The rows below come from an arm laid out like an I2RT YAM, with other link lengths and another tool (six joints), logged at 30 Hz.
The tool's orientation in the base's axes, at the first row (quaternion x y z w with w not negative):
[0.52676, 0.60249, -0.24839, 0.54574]
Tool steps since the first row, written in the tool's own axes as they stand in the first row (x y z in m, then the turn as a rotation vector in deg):
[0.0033, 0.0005, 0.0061, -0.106, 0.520, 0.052]
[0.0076, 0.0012, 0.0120, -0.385, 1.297, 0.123]
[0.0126, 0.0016, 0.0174, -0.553, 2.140, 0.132]
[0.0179, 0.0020, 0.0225, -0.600, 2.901, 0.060]
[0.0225, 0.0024, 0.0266, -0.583, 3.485, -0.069]
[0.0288, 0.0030, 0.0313, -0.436, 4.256, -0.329]
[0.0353, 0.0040, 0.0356, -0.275, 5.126, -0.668]
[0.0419, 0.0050, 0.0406, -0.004, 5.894, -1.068]
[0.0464, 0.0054, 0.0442, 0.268, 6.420, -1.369]
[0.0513, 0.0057, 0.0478, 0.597, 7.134, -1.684]
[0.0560, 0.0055, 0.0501, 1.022, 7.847, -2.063]
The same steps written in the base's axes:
[0.0034, -0.0040, -0.0046, 0.476, 0.083, 0.226]
[0.0070, -0.0073, -0.0100, 1.166, 0.170, 0.677]
[0.0102, -0.0101, -0.0160, 1.907, 0.372, 1.061]
[0.0134, -0.0125, -0.0222, 2.561, 0.662, 1.334]
[0.0161, -0.0143, -0.0275, 3.042, 0.969, 1.516]
[0.0194, -0.0159, -0.0344, 3.659, 1.498, 1.666]
[0.0230, -0.0170, -0.0413, 4.337, 2.133, 1.853]
[0.0269, -0.0187, -0.0485, 4.916, 2.828, 1.928]
[0.0294, -0.0200, -0.0536, 5.314, 3.359, 1.908]
[0.0318, -0.0213, -0.0590, 5.886, 3.984, 1.891]
[0.0333, -0.0217, -0.0640, 6.445, 4.699, 1.803]

